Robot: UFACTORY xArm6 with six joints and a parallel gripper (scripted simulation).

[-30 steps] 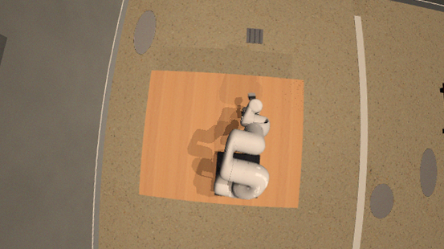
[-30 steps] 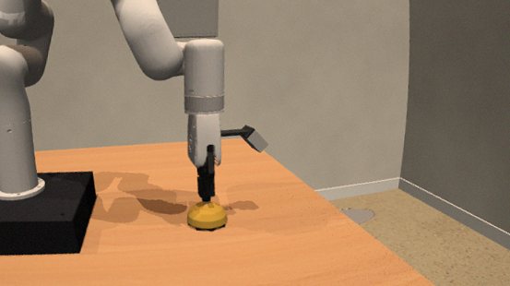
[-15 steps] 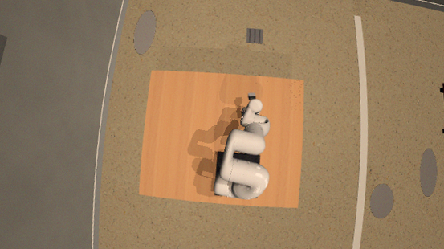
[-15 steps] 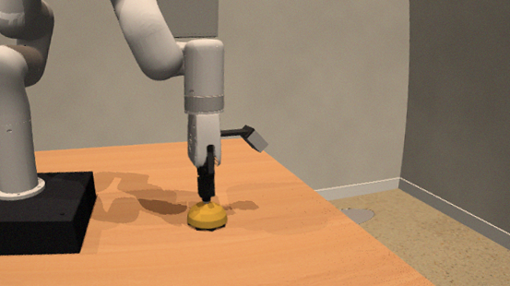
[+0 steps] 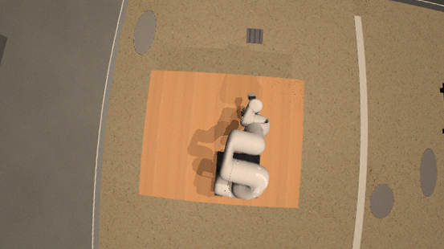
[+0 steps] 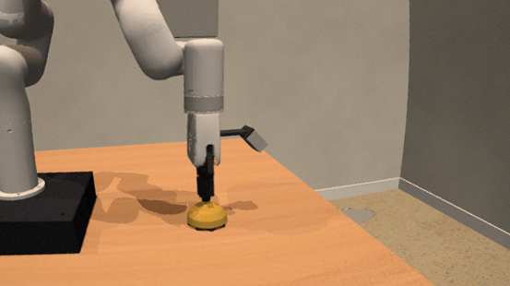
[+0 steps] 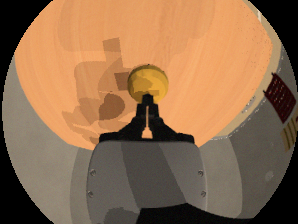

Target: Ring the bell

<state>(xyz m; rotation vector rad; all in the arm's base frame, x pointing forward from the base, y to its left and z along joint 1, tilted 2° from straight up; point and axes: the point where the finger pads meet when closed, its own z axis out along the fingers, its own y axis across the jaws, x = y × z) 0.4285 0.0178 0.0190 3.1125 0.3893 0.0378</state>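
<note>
The black button is 3 cm below my hand. From my hand the other things lie so: yellow bell: 4 cm below.
</note>
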